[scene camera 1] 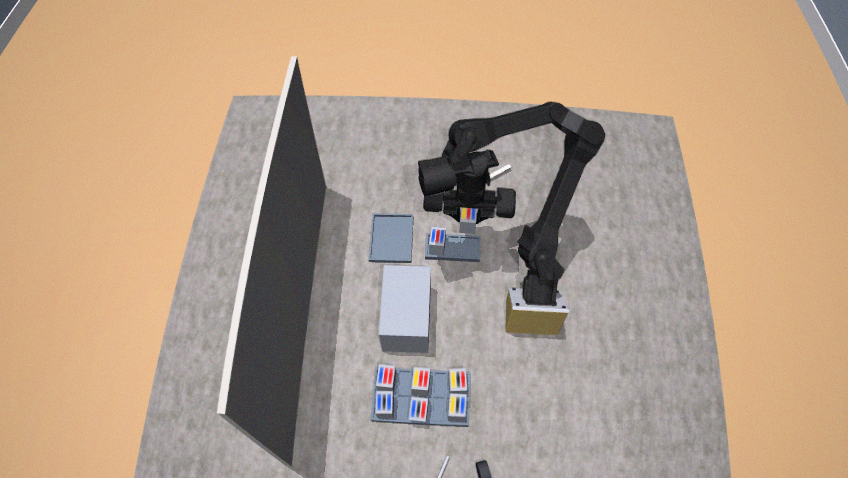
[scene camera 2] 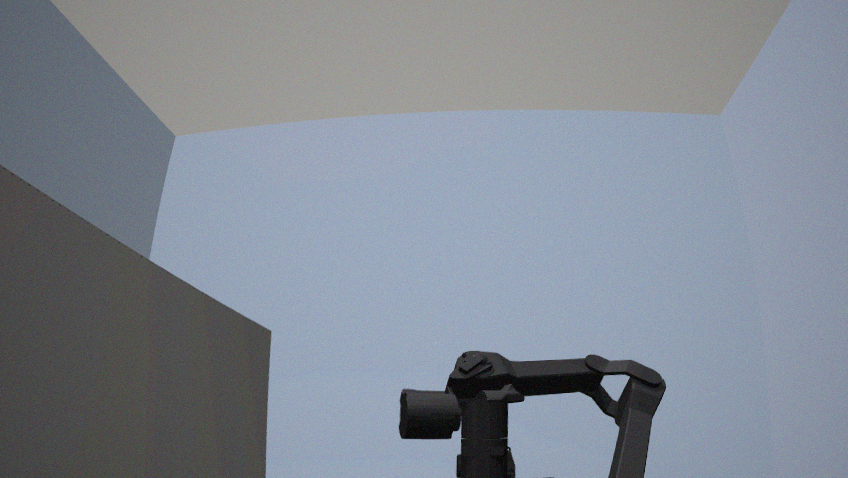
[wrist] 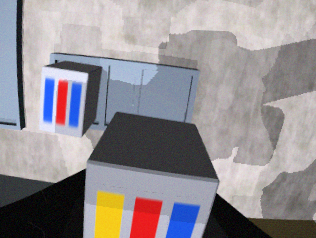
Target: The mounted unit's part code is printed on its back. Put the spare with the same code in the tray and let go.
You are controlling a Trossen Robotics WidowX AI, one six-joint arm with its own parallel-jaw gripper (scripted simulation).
Note:
I see my gripper (scene camera 1: 467,221), a grey tray (scene camera 1: 391,234), a grey mounted unit (scene camera 1: 404,318) and a dark wall panel (scene camera 1: 259,394).
My gripper also shows in the wrist view (wrist: 146,181).

